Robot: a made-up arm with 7 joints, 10 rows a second.
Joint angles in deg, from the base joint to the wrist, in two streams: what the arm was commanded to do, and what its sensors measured. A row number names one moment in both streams.
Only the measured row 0 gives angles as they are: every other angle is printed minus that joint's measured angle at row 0.
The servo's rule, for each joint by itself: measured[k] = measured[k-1] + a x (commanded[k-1-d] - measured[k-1]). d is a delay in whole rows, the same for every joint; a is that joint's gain. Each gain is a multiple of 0.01, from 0.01 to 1. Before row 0 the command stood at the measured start. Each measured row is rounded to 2 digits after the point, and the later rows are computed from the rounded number. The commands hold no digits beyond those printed.
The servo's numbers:
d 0
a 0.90 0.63 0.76 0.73 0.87 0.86 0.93
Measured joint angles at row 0:
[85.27 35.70 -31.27 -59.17 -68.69 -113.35 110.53]
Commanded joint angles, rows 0 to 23:
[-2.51 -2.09 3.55 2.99 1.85 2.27 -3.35]
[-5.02 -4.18 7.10 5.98 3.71 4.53 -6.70]
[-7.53 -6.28 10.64 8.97 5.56 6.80 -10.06]
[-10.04 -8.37 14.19 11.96 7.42 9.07 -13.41]
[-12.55 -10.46 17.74 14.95 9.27 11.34 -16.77]
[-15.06 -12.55 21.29 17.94 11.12 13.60 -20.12]
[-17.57 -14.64 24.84 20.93 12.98 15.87 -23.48]
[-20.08 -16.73 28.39 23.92 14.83 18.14 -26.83]
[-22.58 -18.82 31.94 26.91 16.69 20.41 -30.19]
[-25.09 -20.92 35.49 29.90 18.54 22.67 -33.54]
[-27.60 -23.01 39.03 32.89 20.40 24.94 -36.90]
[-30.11 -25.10 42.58 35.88 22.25 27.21 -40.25]
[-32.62 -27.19 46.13 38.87 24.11 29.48 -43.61]
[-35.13 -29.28 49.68 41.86 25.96 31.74 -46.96]
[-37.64 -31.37 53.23 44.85 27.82 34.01 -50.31]
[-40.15 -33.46 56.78 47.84 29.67 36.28 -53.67]
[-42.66 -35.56 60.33 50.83 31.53 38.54 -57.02]
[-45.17 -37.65 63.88 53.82 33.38 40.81 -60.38]
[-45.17 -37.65 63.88 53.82 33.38 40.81 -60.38]
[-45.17 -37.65 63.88 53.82 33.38 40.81 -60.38]
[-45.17 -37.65 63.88 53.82 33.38 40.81 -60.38]
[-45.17 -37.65 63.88 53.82 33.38 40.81 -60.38]
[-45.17 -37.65 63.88 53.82 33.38 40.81 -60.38]
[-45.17 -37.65 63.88 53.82 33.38 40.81 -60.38]
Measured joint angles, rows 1 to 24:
[-2.26 -1.32 2.70 2.18 1.61 1.95 -3.12]
[-4.74 -3.12 6.04 4.95 3.44 4.17 -6.45]
[-7.25 -5.11 9.54 7.88 5.28 6.43 -9.81]
[-9.76 -7.16 13.07 10.86 7.14 8.70 -13.16]
[-12.27 -9.24 16.62 13.85 8.99 10.97 -16.52]
[-14.78 -11.33 20.17 16.84 10.84 13.23 -19.87]
[-17.29 -13.42 23.72 19.83 12.70 15.50 -23.23]
[-19.80 -15.51 27.27 22.82 14.55 17.77 -26.58]
[-22.30 -17.60 30.82 25.81 16.41 20.04 -29.94]
[-24.81 -19.69 34.37 28.80 18.26 22.30 -33.29]
[-27.32 -21.78 37.91 31.79 20.12 24.57 -36.65]
[-29.83 -23.87 41.46 34.78 21.97 26.84 -40.00]
[-32.34 -25.96 45.01 37.77 23.83 29.11 -43.36]
[-34.85 -28.05 48.56 40.76 25.68 31.37 -46.71]
[-37.36 -30.14 52.11 43.75 27.54 33.64 -50.06]
[-39.87 -32.23 55.66 46.74 29.39 35.91 -53.42]
[-42.38 -34.33 59.21 49.73 31.25 38.17 -56.77]
[-44.89 -36.42 62.76 52.72 33.10 40.44 -60.13]
[-45.14 -37.19 63.61 53.52 33.34 40.76 -60.36]
[-45.17 -37.48 63.82 53.74 33.37 40.80 -60.38]
[-45.17 -37.59 63.87 53.80 33.38 40.81 -60.38]
[-45.17 -37.63 63.88 53.81 33.38 40.81 -60.38]
[-45.17 -37.64 63.88 53.82 33.38 40.81 -60.38]
[-45.17 -37.65 63.88 53.82 33.38 40.81 -60.38]

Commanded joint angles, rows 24 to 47:
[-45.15 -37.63 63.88 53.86 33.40 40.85 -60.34]
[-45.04 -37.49 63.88 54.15 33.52 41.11 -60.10]
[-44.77 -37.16 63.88 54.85 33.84 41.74 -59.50]
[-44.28 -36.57 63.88 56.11 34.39 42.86 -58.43]
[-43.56 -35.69 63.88 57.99 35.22 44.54 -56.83]
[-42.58 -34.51 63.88 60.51 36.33 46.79 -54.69]
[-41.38 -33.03 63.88 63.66 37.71 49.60 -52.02]
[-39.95 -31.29 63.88 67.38 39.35 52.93 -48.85]
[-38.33 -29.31 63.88 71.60 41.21 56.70 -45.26]
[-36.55 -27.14 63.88 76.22 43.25 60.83 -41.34]
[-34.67 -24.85 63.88 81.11 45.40 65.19 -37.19]
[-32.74 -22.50 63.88 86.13 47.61 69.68 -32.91]
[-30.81 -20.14 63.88 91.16 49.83 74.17 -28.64]
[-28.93 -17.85 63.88 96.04 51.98 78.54 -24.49]
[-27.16 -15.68 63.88 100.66 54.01 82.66 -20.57]
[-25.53 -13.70 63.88 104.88 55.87 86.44 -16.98]
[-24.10 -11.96 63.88 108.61 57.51 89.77 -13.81]
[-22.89 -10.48 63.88 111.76 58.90 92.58 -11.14]
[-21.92 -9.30 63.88 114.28 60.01 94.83 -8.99]
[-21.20 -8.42 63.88 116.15 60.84 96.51 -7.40]
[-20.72 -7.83 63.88 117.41 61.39 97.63 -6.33]
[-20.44 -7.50 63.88 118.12 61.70 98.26 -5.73]
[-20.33 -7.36 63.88 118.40 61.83 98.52 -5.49]
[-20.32 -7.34 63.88 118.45 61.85 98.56 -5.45]
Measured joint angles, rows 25 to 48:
[-45.15 -37.64 63.88 53.85 33.40 40.84 -60.34]
[-45.05 -37.55 63.88 54.07 33.50 41.07 -60.12]
[-44.80 -37.30 63.88 54.64 33.80 41.65 -59.54]
[-44.33 -36.84 63.88 55.71 34.31 42.69 -58.51]
[-43.64 -36.12 63.88 57.37 35.10 44.28 -56.95]
[-42.69 -35.11 63.88 59.66 36.17 46.44 -54.85]
[-41.51 -33.80 63.88 62.58 37.51 49.16 -52.22]
[-40.11 -32.22 63.88 66.08 39.11 52.40 -49.09]
[-38.51 -30.39 63.88 70.11 40.94 56.10 -45.53]
[-36.75 -28.34 63.88 74.57 42.95 60.17 -41.63]
[-34.88 -26.14 63.88 79.34 45.08 64.49 -37.50]
[-32.95 -23.85 63.88 84.30 47.28 68.95 -33.23]
[-31.02 -21.51 63.88 89.31 49.50 73.44 -28.96]
[-29.14 -19.20 63.88 94.22 51.66 77.83 -24.80]
[-27.36 -16.98 63.88 98.92 53.70 81.98 -20.87]
[-25.71 -14.91 63.88 103.27 55.59 85.82 -17.25]
[-24.26 -13.05 63.88 107.17 57.26 89.22 -14.05]
[-23.03 -11.43 63.88 110.52 58.69 92.11 -11.34]
[-22.03 -10.09 63.88 113.26 59.84 94.45 -9.15]
[-21.28 -9.04 63.88 115.37 60.71 96.22 -7.52]
[-20.78 -8.28 63.88 116.86 61.30 97.43 -6.41]
[-20.47 -7.79 63.88 117.78 61.65 98.14 -5.78]
[-20.34 -7.52 63.88 118.23 61.81 98.47 -5.51]
[-20.32 -7.41 63.88 118.39 61.84 98.55 -5.45]

